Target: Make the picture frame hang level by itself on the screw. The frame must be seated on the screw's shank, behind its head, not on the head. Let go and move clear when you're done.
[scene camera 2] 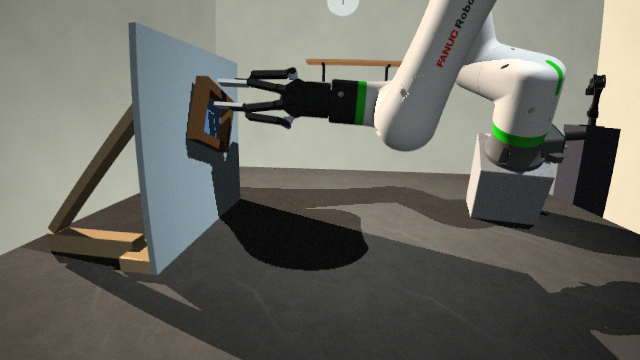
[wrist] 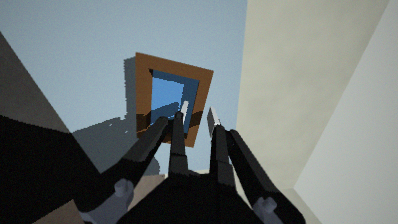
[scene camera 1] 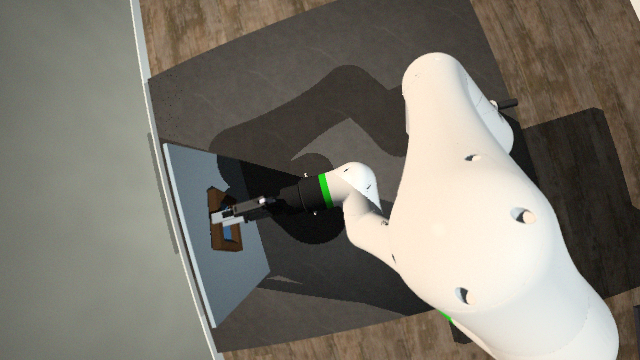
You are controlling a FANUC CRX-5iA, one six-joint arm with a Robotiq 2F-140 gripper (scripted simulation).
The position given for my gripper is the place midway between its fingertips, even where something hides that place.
Note:
I see my gripper (scene camera 2: 217, 93), a brown picture frame (scene camera 1: 232, 233), a pale blue wall panel (scene camera 2: 185, 187) and a wooden brace (scene camera 2: 124, 130).
My gripper also shows in the wrist view (wrist: 197, 109) and in scene camera 1 (scene camera 1: 217, 220). The pale blue wall panel is seen too in the wrist view (wrist: 84, 64) and in scene camera 1 (scene camera 1: 225, 278).

